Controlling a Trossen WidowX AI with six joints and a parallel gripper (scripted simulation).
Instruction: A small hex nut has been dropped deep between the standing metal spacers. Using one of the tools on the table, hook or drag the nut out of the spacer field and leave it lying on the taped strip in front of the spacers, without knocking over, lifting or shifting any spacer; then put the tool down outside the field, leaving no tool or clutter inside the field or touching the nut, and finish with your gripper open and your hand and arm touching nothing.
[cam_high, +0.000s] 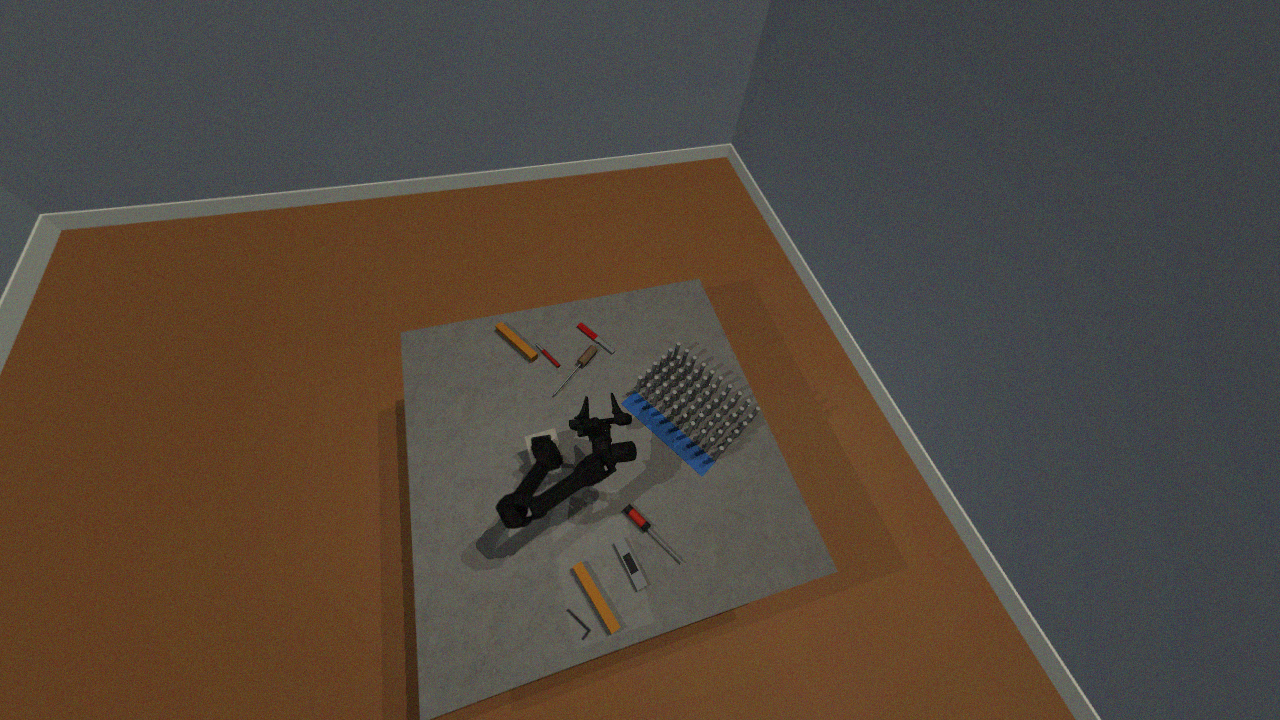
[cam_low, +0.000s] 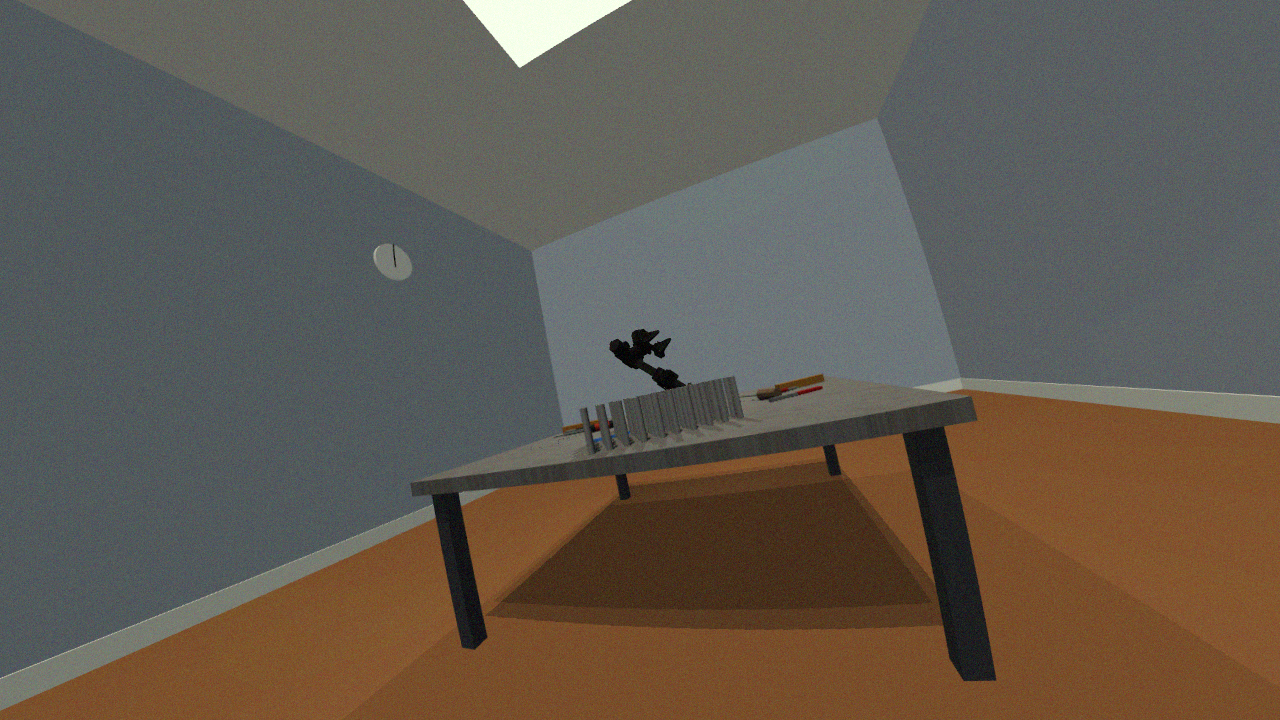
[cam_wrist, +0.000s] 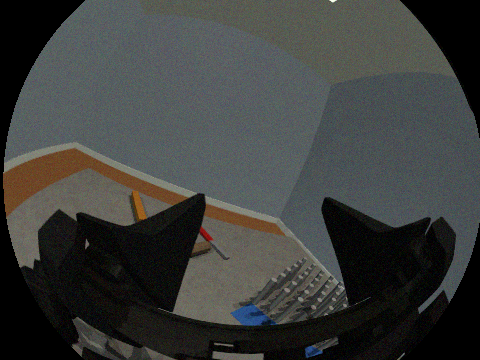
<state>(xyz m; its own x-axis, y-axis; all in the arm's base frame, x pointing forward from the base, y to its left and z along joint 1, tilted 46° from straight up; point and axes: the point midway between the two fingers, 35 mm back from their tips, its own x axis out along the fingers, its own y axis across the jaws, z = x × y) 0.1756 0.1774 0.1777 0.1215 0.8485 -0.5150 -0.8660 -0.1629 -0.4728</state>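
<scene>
My gripper tip is 50 mm past the hook tool, 260 mm to the right of it and 310 mm above it. From my gripper tip the other things lie so: blue taped strip (260 mm ahead, 40 mm to the right, 320 mm below); then dark flat tool (10 mm ahead, 460 mm to the right, 310 mm below); then thin red tool (140 mm behind, 400 mm to the left, 320 mm below).
</scene>
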